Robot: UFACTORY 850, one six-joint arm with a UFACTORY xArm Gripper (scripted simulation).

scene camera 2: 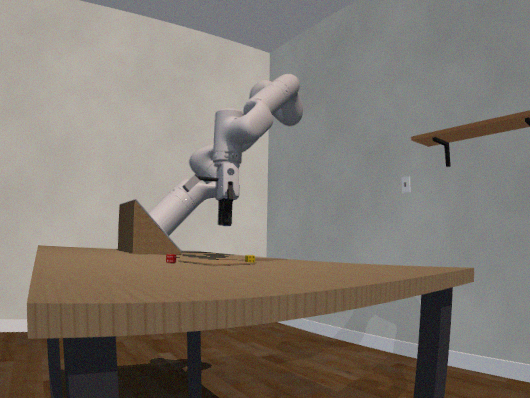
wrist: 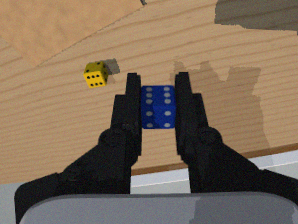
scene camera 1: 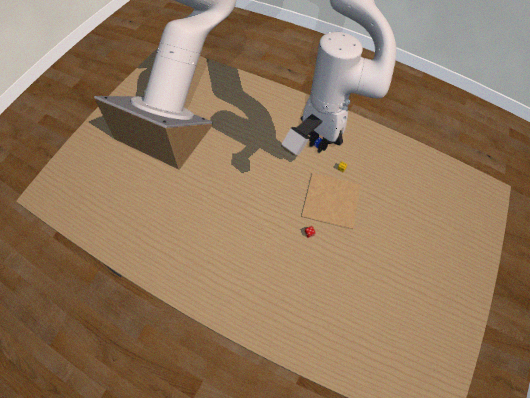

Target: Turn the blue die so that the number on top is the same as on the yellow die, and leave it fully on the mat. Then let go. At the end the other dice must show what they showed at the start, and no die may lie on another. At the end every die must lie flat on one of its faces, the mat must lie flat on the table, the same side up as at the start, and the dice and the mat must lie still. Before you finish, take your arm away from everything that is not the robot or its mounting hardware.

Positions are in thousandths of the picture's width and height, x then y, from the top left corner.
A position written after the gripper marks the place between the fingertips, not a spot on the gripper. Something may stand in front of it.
In view: the gripper (scene camera 1: 599, 368) and a blue die (wrist: 532, 471).
The gripper shows as well in scene camera 2 (scene camera 2: 424, 567) and in the wrist view (wrist: 529, 404).
